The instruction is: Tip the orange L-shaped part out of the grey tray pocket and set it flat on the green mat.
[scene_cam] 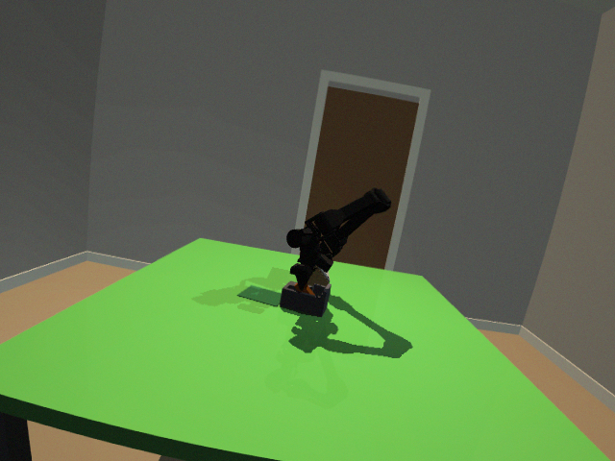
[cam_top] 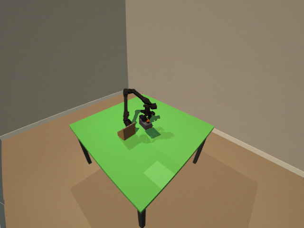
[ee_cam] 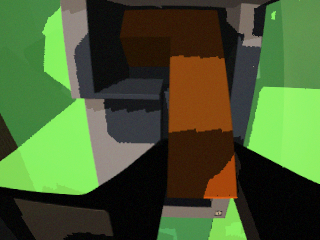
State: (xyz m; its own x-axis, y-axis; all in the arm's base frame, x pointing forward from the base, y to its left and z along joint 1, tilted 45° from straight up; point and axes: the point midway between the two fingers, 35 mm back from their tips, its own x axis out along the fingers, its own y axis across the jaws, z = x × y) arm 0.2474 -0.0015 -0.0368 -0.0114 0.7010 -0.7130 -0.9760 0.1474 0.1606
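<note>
The dark green mat is 14 cm to the right of my gripper tip, 8 cm below it and 5 cm behind it. Also, from my gripper tip: orange L-shaped part (4 cm to the left, 3 cm below, 1 cm behind).
</note>
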